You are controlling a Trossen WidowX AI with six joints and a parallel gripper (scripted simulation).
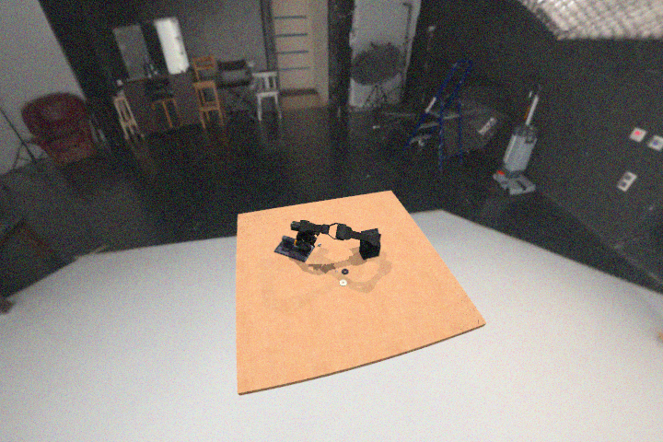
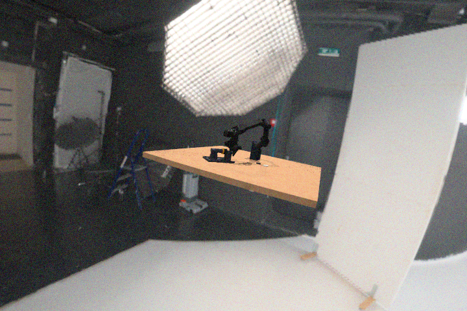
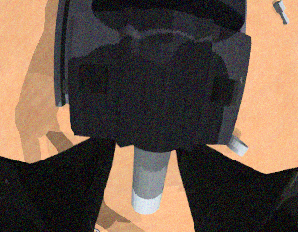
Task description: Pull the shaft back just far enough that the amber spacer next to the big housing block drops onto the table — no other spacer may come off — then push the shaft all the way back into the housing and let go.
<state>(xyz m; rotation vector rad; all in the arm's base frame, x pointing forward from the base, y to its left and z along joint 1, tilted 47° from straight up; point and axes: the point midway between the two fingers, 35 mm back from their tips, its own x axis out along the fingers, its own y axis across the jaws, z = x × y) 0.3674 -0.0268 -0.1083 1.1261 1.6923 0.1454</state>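
Right now my gripper tip is 50 mm short of the light grey shaft, 40 mm to the left of it and 30 mm below it. Round my gripper tip: amber spacer: 80 mm ahead, 60 mm to the right, 30 mm above; dark grey support block: 100 mm ahead, 80 mm to the right.
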